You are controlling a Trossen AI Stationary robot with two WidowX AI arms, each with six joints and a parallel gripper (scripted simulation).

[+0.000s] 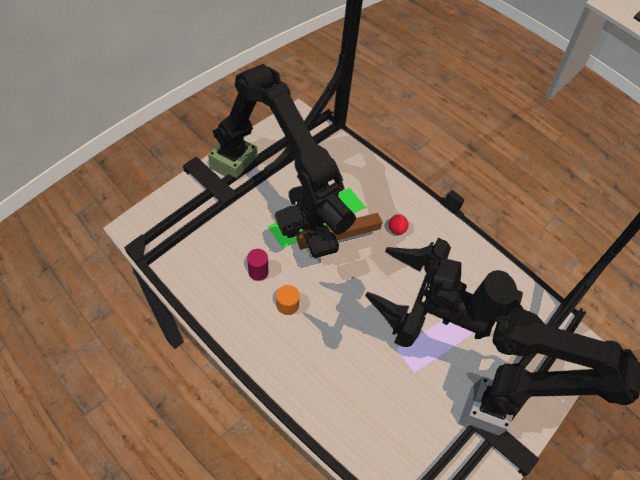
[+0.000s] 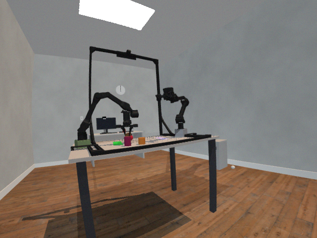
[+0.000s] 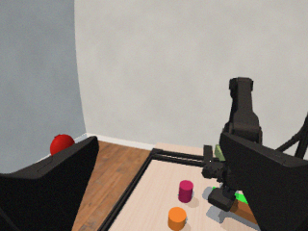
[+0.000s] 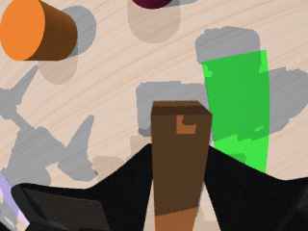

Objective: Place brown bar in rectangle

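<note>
Now: the brown bar 70 mm behind my right hand, 30 mm to the left of it and 30 mm below it. From my right hand the other things lie so: green rectangle (100 mm below, 90 mm behind, 70 mm to the right); then maroon cylinder (130 mm ahead, 60 mm below, 40 mm to the right); then orange cylinder (140 mm ahead, 80 mm to the left, 70 mm below).
</note>
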